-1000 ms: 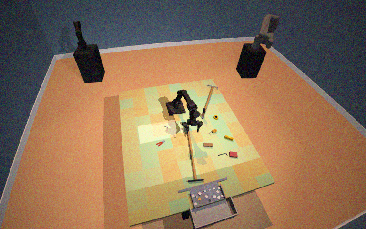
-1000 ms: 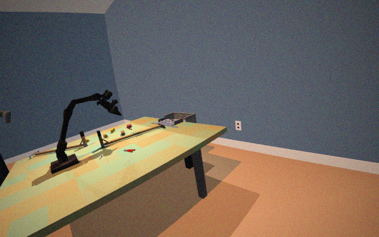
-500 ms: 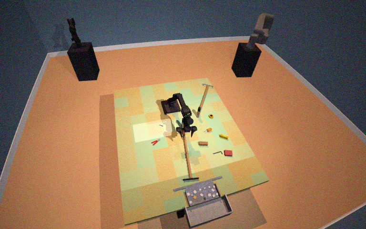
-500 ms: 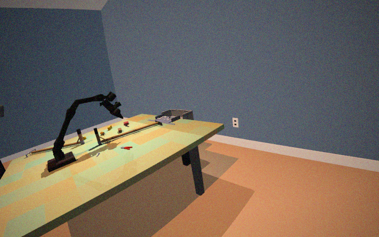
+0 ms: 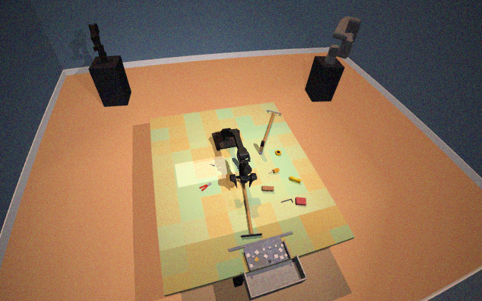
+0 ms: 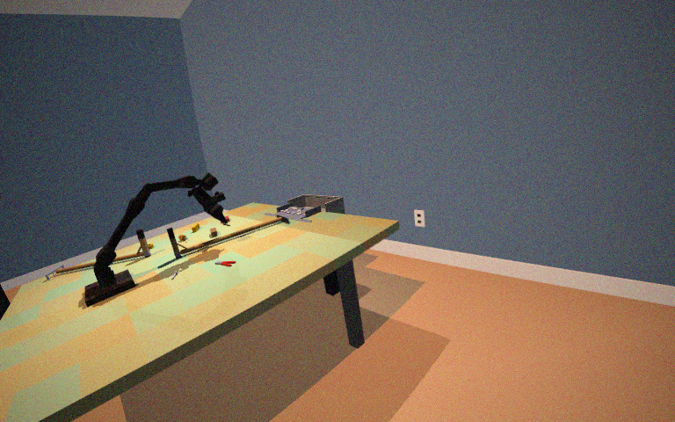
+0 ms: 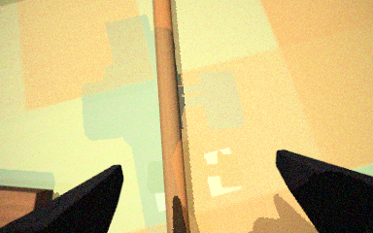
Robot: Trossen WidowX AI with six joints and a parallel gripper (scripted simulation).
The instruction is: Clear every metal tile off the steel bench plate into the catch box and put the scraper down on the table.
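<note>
The long scraper lies 4 cm below my gripper tip, 2 cm to the left of it and 2 cm ahead of it. Also, from my gripper tip: orange screwdriver: 30 cm to the left, 18 cm behind, 9 cm below; then hex key: 34 cm to the left, 10 cm below, 9 cm ahead; then brown block: 20 cm to the left, 9 cm below, 2 cm behind.
</note>
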